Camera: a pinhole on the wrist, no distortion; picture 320 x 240 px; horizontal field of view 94.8 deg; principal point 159.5 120.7 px. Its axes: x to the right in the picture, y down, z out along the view. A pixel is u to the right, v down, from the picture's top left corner.
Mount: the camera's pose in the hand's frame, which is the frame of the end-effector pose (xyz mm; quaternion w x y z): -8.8 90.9 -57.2 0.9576 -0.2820 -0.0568 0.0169
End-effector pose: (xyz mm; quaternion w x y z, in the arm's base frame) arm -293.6 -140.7 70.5 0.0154 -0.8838 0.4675 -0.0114
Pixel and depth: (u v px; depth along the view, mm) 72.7 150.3 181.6
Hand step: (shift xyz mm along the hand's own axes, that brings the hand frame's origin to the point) -136.7 212.4 63.9
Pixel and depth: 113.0 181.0 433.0
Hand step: -196.0 464.2 194.4
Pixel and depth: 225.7 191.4 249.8
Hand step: 73.2 333.4 97.4
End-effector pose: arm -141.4 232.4 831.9 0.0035 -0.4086 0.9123 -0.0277
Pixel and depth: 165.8 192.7 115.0
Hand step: -17.5 200.4 8.8
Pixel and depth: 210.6 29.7 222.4
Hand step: 41.6 100.0 210.6
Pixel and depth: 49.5 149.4 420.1
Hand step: -370.4 365.6 217.8
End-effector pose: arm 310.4 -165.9 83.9 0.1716 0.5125 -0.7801 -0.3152
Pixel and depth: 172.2 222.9 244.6
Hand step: -16.8 366.7 56.9
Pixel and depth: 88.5 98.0 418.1
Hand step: -258.6 248.7 306.6
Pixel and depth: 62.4 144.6 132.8
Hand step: -111.5 174.9 33.2
